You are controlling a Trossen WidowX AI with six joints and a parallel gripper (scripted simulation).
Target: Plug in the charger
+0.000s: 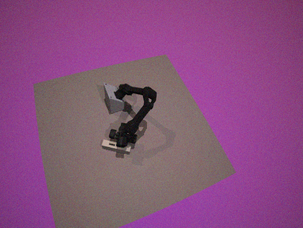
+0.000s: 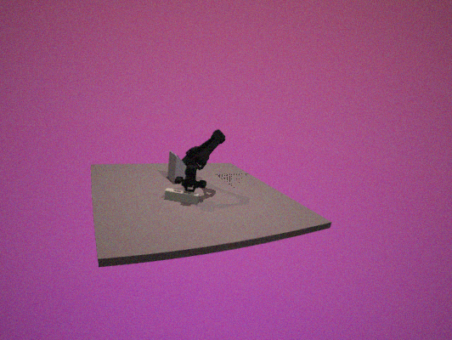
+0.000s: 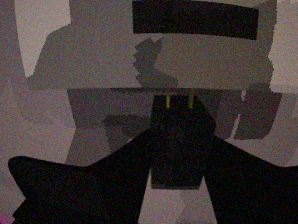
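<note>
The dark charger is 1 cm ahead of my gripper tip, 1 cm to the right of it and 1 cm above it.
</note>
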